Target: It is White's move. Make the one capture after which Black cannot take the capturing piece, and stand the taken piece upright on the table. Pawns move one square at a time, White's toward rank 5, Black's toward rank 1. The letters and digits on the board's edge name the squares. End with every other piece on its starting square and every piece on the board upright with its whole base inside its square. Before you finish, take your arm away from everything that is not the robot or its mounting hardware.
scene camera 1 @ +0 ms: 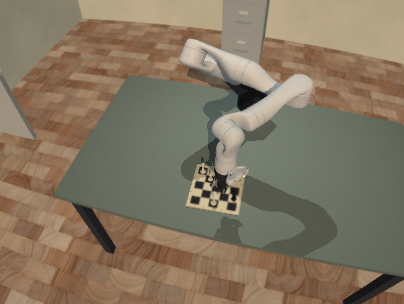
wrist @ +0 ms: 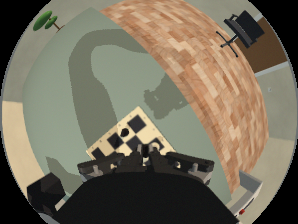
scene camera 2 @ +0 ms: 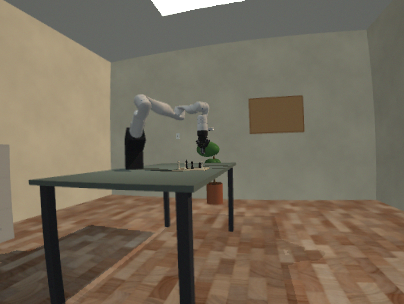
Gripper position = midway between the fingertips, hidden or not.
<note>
In view: the gripper [wrist: 145, 149] and a chessboard [scene camera 1: 200, 195].
The chessboard also shows in the wrist view [wrist: 141, 130].
</note>
